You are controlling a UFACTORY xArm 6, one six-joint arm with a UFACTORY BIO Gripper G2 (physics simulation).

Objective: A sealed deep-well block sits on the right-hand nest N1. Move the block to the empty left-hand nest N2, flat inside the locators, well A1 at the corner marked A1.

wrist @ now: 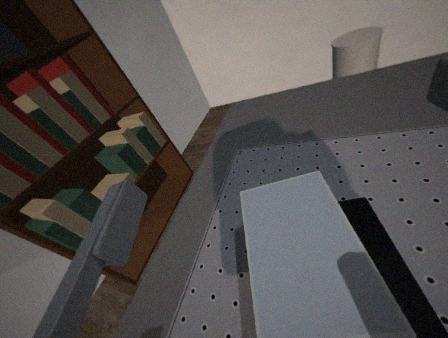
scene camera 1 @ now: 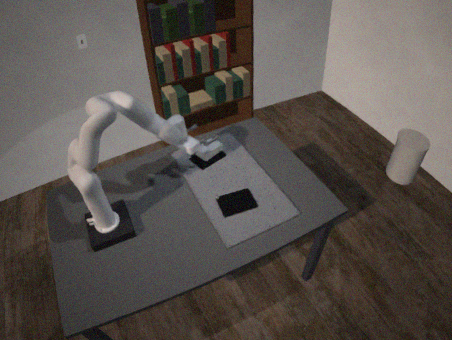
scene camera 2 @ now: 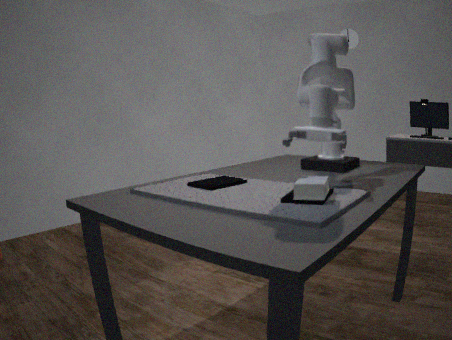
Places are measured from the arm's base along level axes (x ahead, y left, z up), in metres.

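Pixels of known places: hand at its tool point: (wrist: 264,174) (scene camera 1: 204,133) (scene camera 2: 315,144); arm's base at its link origin: (scene camera 1: 107,222) (scene camera 2: 331,158).
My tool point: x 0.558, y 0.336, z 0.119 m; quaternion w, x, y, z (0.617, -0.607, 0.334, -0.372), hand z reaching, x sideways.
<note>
Ahead of a thing's pixels: the offset from my tool point to its top centre. Level surfaces: height alone.
The pale block @[dx +0.017, dy +0.003, dz -0.094 m] (scene camera 1: 210,151) (scene camera 2: 311,189) (wrist: 300,245) rests on the black left-hand nest N2 @[dx +0.000, dy -0.022, dz -0.134 m] (scene camera 1: 206,163) (scene camera 2: 288,197) (wrist: 382,245). A strip of the nest shows along one side of the block; whether the block is fully flat inside the locators is not clear. Mark A1 is not readable. The black right-hand nest N1 @[dx +0.052, dy -0.375, dz -0.134 m] (scene camera 1: 237,202) (scene camera 2: 217,182) holds no block. My gripper (scene camera 1: 205,134) (scene camera 2: 316,143) is open and empty, above the block and back toward the arm base. One finger shows at the left in the wrist view, apart from the block.
Both nests stand on a perforated grey board @[dz -0.149 m] (scene camera 1: 260,185) (scene camera 2: 255,202) (wrist: 400,175) on the table @[dz -0.162 m] (scene camera 1: 165,255) (scene camera 2: 240,245). A bookshelf (scene camera 1: 145,50) (wrist: 160,210) stands behind the table. A pale cylindrical bin (scene camera 1: 407,157) (wrist: 355,55) stands beyond it on the floor.
</note>
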